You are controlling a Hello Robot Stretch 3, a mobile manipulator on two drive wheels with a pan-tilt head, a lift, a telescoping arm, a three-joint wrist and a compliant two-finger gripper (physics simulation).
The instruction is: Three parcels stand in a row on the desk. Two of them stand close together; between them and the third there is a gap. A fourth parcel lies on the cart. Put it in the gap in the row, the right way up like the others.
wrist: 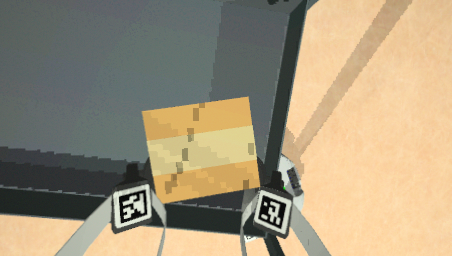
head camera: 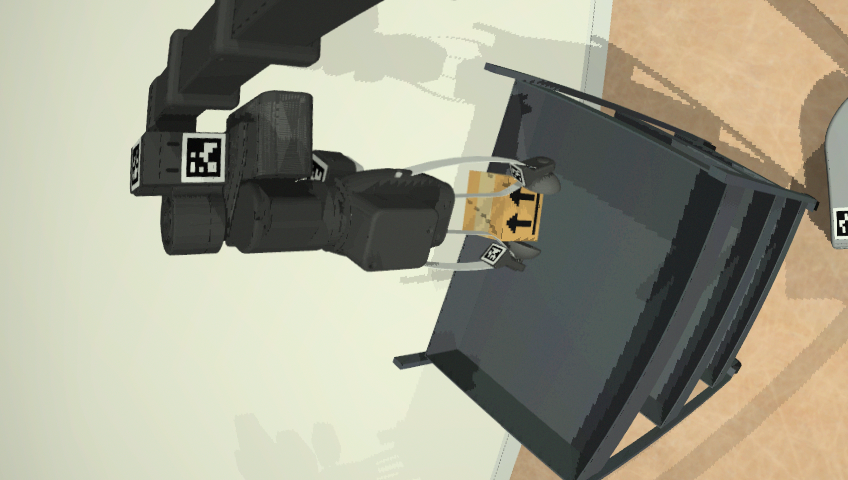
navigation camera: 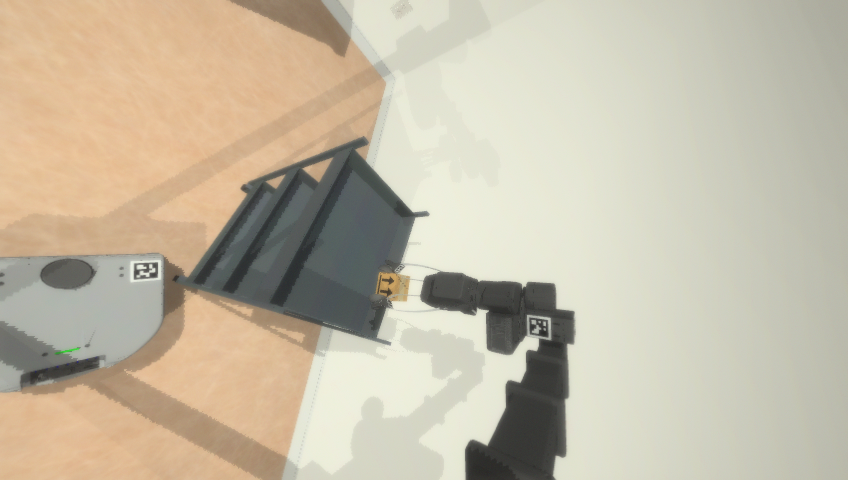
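Seen in the pictures: gripper, fingertip midpoint: (wrist: 206,171) (head camera: 543,213) (navigation camera: 375,283); robot's base, origin of the base link: (navigation camera: 68,272).
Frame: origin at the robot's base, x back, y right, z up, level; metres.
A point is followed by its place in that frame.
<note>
The fourth parcel (head camera: 499,208) @(x 0.028, y 0.388, z 0.912 m) (navigation camera: 393,286) @(x 0.026, y 0.382, z 0.909 m) (wrist: 202,150) @(x 0.032, y 0.406, z 0.912 m) is an orange-brown box with a pale tape strip across its top and two black arrows on one side. My gripper (head camera: 531,212) @(x 0.023, y 0.380, z 0.860 m) (navigation camera: 386,284) @(x 0.023, y 0.380, z 0.860 m) (wrist: 206,171) @(x 0.023, y 0.380, z 0.860 m) points down and is shut on it, with a fingertip at each side. The arrows point up toward the palm, so the parcel hangs upright. In the wrist view it is slightly turned and overlaps a corner region of the dark grey cart (head camera: 601,249) @(x -0.017, y 0.438, z 0.663 m) (navigation camera: 357,237) @(x -0.087, y 0.499, z 0.663 m) (wrist: 100,75) @(x -0.097, y 0.520, z 0.663 m), below it. The desk and the three row parcels do not show.
The cart has raised rims, corner posts and lower shelves (navigation camera: 279,208) @(x -0.191, y 0.396, z 0.398 m). My arm (head camera: 261,35) @(x 0.086, y 0.239, z 1.205 m) (navigation camera: 535,416) @(x 0.086, y 0.223, z 1.203 m) reaches over from one side. My grey base (head camera: 837,172) @(x 0.099, y 0.145, z 0.160 m) (navigation camera: 107,303) @(x 0.084, y 0.061, z 0.160 m) stands beyond the cart on the tan floor (head camera: 714,35) @(x 0.477, y 0.430, z 0.000 m). A pale wall (head camera: 119,356) @(x -0.168, y 0.999, z 1.165 m) lies behind the cart.
</note>
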